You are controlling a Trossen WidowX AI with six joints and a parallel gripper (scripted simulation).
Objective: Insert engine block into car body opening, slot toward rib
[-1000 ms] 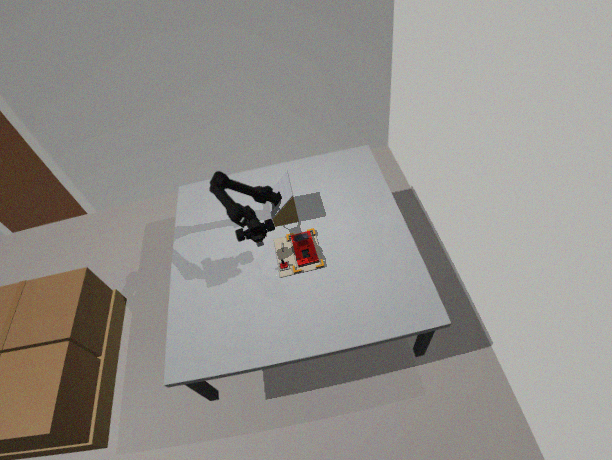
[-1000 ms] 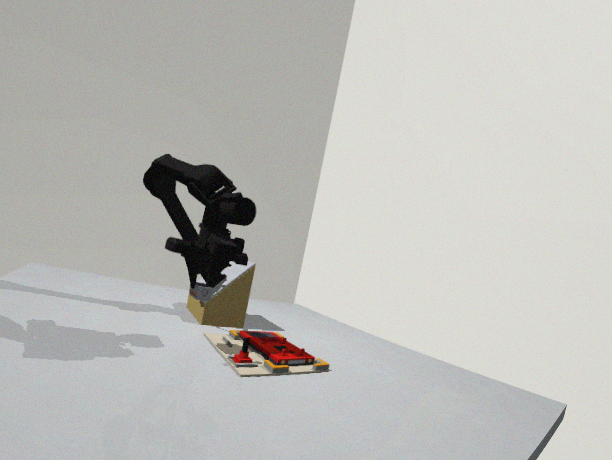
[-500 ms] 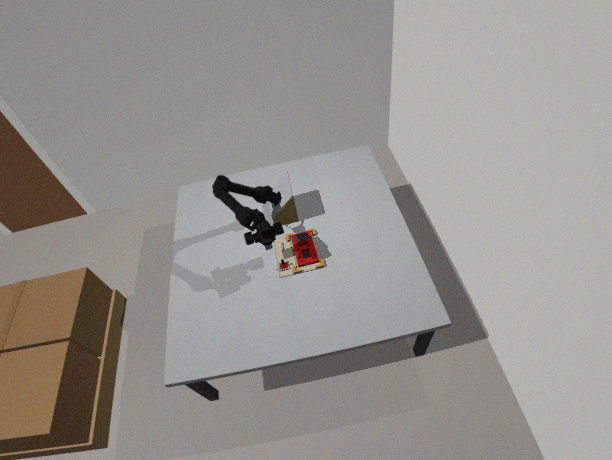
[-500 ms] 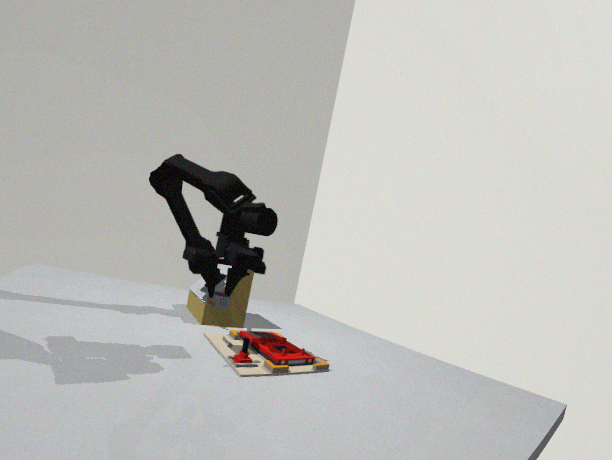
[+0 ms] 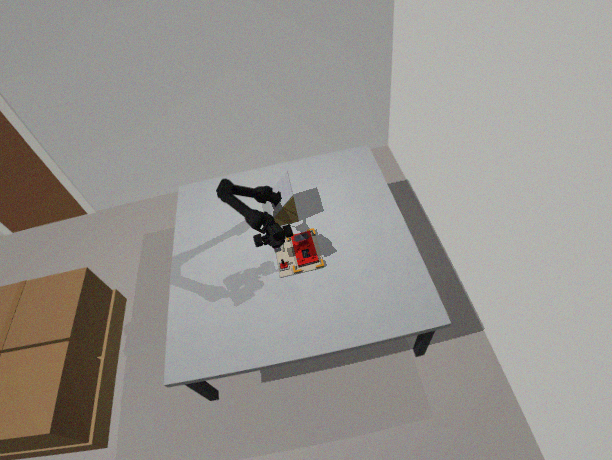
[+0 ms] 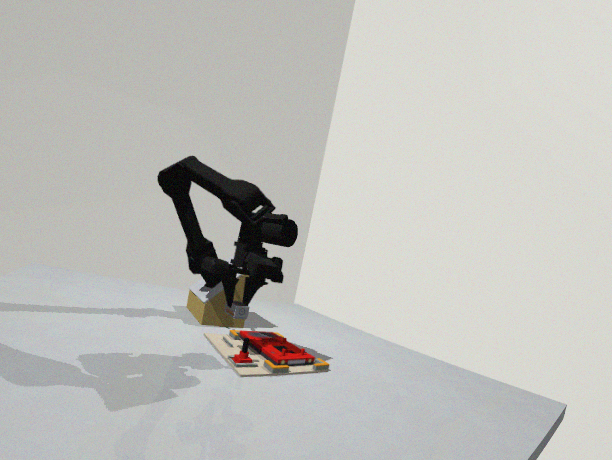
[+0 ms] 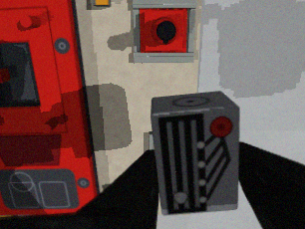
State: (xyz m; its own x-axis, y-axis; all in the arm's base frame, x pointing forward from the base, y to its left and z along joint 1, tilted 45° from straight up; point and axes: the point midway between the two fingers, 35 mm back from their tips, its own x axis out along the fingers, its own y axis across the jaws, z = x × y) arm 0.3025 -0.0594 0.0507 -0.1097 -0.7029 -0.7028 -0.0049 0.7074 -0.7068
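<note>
My gripper tip is 50 mm short of the black post, 10 mm to the right of it and 80 mm above it. Also, from my gripper tip: grey engine block 10 mm below.
</note>
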